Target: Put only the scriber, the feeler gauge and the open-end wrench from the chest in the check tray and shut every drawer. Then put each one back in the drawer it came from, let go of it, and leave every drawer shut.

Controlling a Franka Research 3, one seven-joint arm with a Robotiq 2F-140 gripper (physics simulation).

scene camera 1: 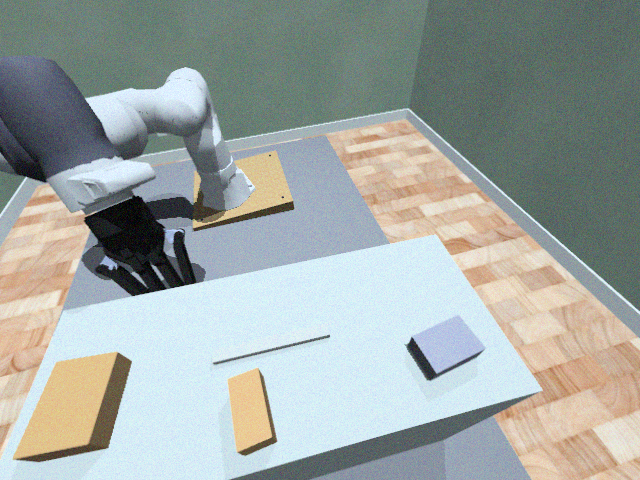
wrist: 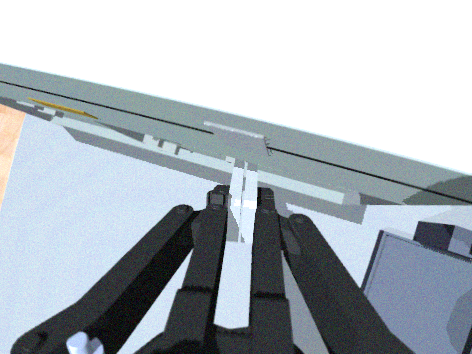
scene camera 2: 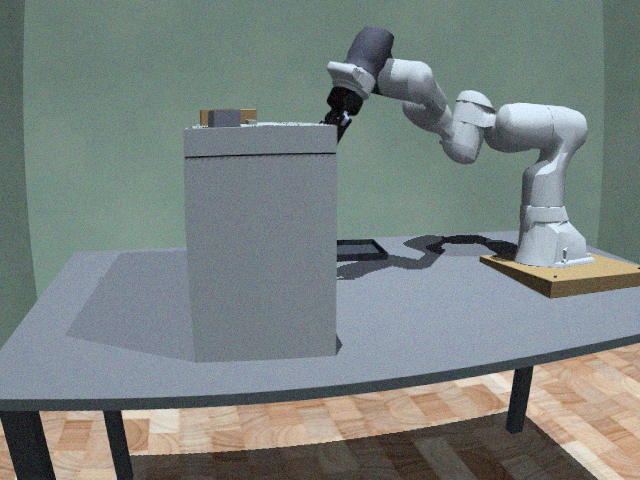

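Note:
The chest [scene camera 1: 361, 289] [scene camera 2: 263, 258] [wrist: 350, 160] shows its top in scene camera 1, its side in scene camera 2 and its front, steeply foreshortened, in the wrist view. No drawer stands visibly far out, but small gaps cannot be judged. My gripper [scene camera 1: 168, 289] [scene camera 2: 339, 140] [wrist: 245, 174] is shut with nothing between its fingers. It points down close in front of the chest front, near the top; contact is unclear. The check tray [scene camera 2: 386, 254] [wrist: 420, 285] lies on the table in front of the chest, partly in view. The scriber, feeler gauge and open-end wrench cannot be made out.
On the chest top stand a large orange block [scene camera 1: 77, 403], a small orange block [scene camera 1: 250, 408], a purple-grey block [scene camera 1: 447, 343] and a thin strip [scene camera 1: 271, 349]. A grey plate [wrist: 240, 139] and a yellow piece [wrist: 65, 108] stick out from the chest front.

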